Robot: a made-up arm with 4 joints. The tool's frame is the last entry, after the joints. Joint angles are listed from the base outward. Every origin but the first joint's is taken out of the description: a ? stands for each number. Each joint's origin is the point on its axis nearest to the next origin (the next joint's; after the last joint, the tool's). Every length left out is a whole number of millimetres.
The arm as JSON. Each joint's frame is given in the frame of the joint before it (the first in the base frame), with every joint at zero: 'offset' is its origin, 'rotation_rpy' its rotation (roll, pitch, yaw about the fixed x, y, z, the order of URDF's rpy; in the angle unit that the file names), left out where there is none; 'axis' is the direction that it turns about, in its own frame. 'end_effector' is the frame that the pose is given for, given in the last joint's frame.
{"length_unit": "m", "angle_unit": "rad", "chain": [
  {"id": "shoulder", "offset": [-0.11, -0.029, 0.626], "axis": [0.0, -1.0, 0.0]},
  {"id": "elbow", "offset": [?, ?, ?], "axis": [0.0, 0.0, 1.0]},
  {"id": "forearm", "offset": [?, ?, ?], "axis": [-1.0, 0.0, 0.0]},
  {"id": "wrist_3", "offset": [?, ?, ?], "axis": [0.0, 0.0, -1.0]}
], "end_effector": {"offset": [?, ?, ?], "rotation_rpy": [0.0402, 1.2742, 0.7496]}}
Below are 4 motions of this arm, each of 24 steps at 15 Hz.
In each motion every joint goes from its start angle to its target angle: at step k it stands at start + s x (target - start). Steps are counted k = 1, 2, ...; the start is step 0. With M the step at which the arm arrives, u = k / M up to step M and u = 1 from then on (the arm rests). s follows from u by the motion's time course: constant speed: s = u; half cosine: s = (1 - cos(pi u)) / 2; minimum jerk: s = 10 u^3 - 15 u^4 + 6 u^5.
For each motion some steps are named. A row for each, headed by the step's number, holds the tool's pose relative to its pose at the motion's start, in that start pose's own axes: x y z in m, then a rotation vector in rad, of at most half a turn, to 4 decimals.
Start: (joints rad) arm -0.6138 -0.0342 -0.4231 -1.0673
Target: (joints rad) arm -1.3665 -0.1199 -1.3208 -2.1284
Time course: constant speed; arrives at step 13
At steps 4, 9, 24:
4: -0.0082 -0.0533 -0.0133 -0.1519 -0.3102 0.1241
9: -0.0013 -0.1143 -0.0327 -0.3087 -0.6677 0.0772
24: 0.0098 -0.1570 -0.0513 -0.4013 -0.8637 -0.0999

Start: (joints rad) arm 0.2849 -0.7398 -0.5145 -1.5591
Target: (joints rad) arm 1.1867 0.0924 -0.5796 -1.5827
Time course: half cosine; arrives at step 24
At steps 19, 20, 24:
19: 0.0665 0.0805 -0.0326 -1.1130 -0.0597 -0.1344
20: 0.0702 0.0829 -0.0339 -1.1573 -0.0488 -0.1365
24: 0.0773 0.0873 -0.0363 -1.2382 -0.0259 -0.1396

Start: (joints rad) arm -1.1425 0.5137 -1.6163 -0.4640
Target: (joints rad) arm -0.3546 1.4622 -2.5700 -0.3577
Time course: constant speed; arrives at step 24
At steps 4, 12, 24:
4: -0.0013 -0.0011 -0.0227 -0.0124 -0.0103 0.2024
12: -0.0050 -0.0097 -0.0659 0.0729 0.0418 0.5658
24: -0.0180 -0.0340 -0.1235 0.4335 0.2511 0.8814

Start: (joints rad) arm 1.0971 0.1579 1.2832 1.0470
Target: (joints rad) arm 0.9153 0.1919 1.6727 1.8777
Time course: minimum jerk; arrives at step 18
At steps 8, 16, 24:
8: 0.0167 0.0160 0.0098 0.2077 -0.0702 -0.1954
16: 0.0487 0.0313 0.0301 0.5283 -0.2631 -0.4243
24: 0.0494 0.0315 0.0305 0.5347 -0.2677 -0.4278

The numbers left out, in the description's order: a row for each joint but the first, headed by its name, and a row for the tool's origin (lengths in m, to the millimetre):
elbow: -0.112 0.0 0.129
forearm: 0.026 0.007 0.0
wrist_3: 0.0 0.038 0.041
tool: -0.062 -0.024 0.0

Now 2 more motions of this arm.
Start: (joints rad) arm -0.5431 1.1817 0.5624 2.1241
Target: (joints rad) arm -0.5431 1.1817 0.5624 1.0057
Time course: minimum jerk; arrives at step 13
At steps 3, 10, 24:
3: -0.0006 -0.0060 -0.0017 -0.0901 0.0011 0.0275
10: 0.0025 -0.0642 0.0108 -0.9794 0.0120 0.2991
24: 0.0037 -0.0689 0.0148 -1.0696 0.0131 0.3266

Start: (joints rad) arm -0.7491 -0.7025 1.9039 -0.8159
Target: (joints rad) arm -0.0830 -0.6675 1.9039 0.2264
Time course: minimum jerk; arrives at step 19
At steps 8, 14, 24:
8: 0.0203 0.0433 0.0372 0.5423 -0.1446 -0.0804
14: 0.0327 0.0716 0.1212 1.3732 -0.3036 -0.0997
24: 0.0318 0.0707 0.1410 1.5611 -0.3272 -0.0863

